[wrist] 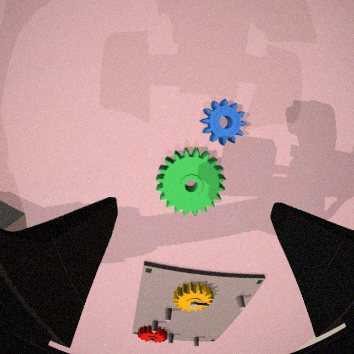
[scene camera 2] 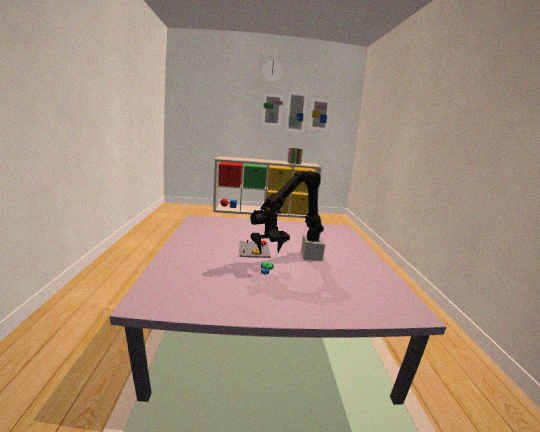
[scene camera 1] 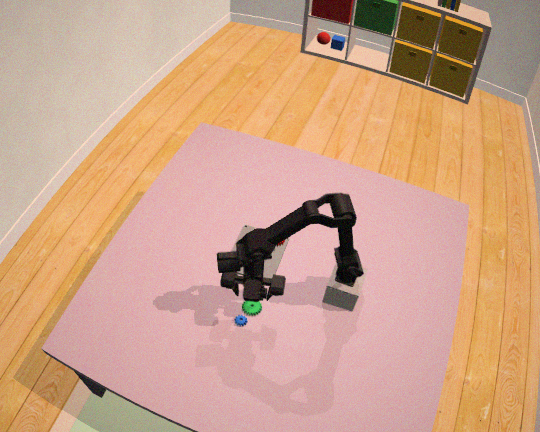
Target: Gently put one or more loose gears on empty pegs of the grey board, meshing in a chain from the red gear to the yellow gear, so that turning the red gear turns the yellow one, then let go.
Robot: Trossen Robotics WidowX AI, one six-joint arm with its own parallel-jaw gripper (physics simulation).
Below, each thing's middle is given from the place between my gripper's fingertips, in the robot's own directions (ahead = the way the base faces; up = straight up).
My gripper is now 80 mm above the green gear [wrist: 177, 171] and 10 mm to the left of it. From my hand the other things lie so: grey board [wrist: 158, 281] 220 mm to the right, 80 mm below, 80 mm ahead; yellow gear [wrist: 203, 295] 160 mm to the right, 70 mm below, 60 mm ahead; blue gear [wrist: 233, 124] 80 mm below, 50 mm to the left, 10 mm ahead.
